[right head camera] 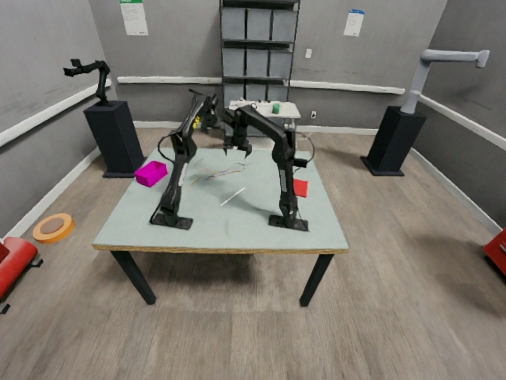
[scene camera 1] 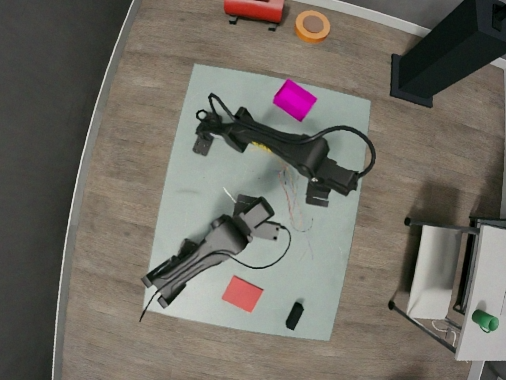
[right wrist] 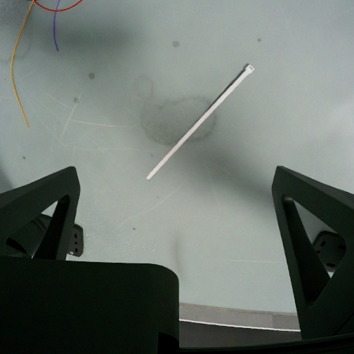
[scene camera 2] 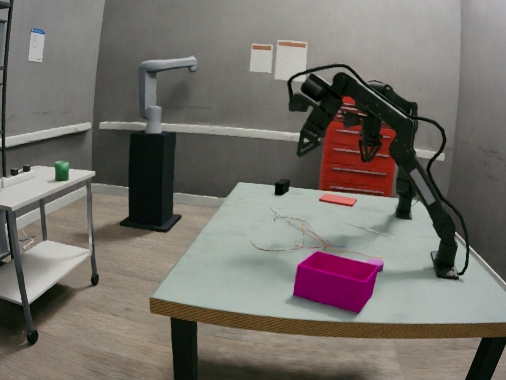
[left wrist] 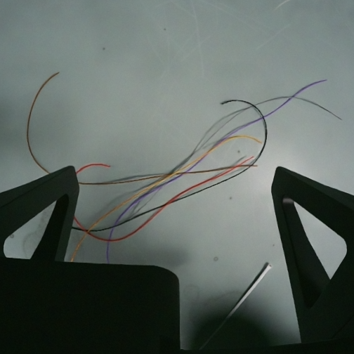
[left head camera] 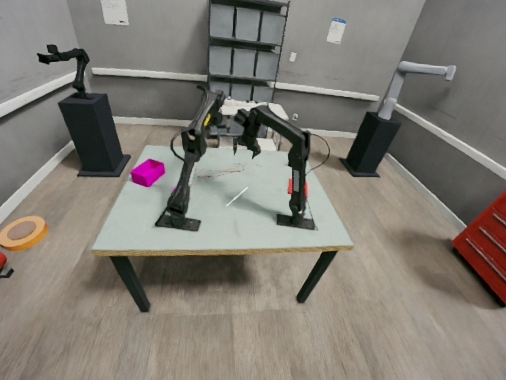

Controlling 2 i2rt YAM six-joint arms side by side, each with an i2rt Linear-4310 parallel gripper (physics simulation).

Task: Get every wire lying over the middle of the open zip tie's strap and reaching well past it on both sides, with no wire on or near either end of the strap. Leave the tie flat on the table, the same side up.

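Places are measured from the left arm's base along level axes (x back, y right, z up), in metres.
Pixels of known places: left gripper, fingertip midpoint: (right head camera: 216, 133) (scene camera 2: 299, 151) (left head camera: 219, 131); right gripper, fingertip midpoint: (right head camera: 235, 157) (scene camera 2: 365, 162) (left head camera: 243, 156); left arm's base at its link origin: (right head camera: 172, 222) (scene camera 1: 207, 134) (scene camera 2: 443, 265) (left head camera: 179, 223); right arm's base at its link origin: (right head camera: 288, 223) (scene camera 2: 403, 212) (left head camera: 295, 222).
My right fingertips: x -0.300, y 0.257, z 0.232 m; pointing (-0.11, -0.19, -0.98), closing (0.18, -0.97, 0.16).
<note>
Ahead of a thing's pixels: the offset from my right fingertips to its top centre. "pt": to the spot under its first point.
A white zip tie {pt dz -0.230, dx +0.051, dy -0.005 m} (left head camera: 237, 196) (right head camera: 232, 196) (left wrist: 245, 295) (right wrist: 200, 122) lies straight and flat, its square head at the upper right in the right wrist view. Long thin wires, among them a purple wire (left wrist: 303, 90), a brown wire (left wrist: 28, 125), a red wire (left wrist: 187, 190), a black wire (left wrist: 265, 131), an orange wire (left wrist: 117, 206) and a grey wire (left wrist: 320, 105), lie crossed in a loose bundle, apart from the tie and not over it. My left gripper (left wrist: 174, 177) is open and empty, high above the wires. My right gripper (right wrist: 175, 176) (left head camera: 246, 152) is open and empty, high above the table near the tie.
A magenta box {dz -0.157, dx -0.014, dy -0.539 m} (left head camera: 148, 175) (scene camera 1: 295, 100) (scene camera 2: 335, 285) stands near one table edge, with a purple disc {pt dz -0.157, dx +0.073, dy -0.508 m} (scene camera 2: 377, 265) beside it. A red flat block {dz -0.222, dx -0.107, dy +0.359 m} (right head camera: 301, 188) (scene camera 1: 242, 293) (scene camera 2: 338, 200) and a black block {dz -0.182, dx -0.361, dy +0.367 m} (scene camera 1: 294, 316) (scene camera 2: 282, 187) lie across the table. The two raised arms are close together.
</note>
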